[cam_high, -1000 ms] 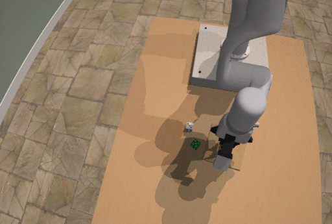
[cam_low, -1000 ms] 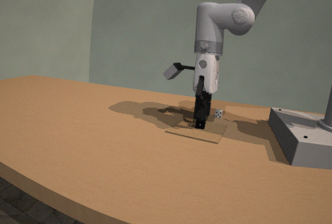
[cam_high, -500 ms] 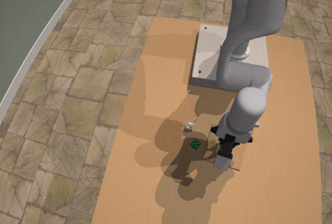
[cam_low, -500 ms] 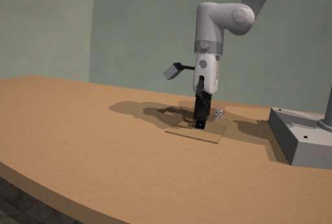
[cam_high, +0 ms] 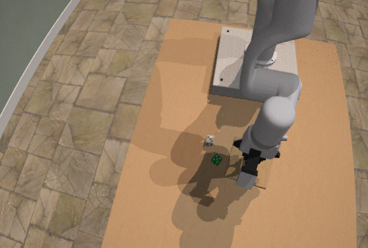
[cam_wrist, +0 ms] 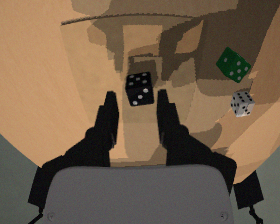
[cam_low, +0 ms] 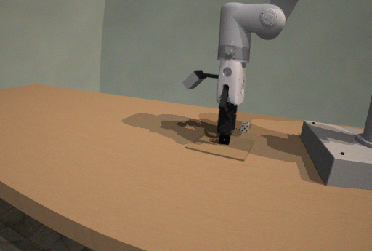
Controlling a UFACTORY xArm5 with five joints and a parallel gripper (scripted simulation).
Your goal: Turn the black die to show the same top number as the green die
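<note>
Now: the black die 40 mm below my hand. Also, from my hand: tan mat (50 mm below); green die (40 mm ahead, 100 mm to the right, 40 mm below); white die (20 mm behind, 140 mm to the right, 40 mm below).
</note>
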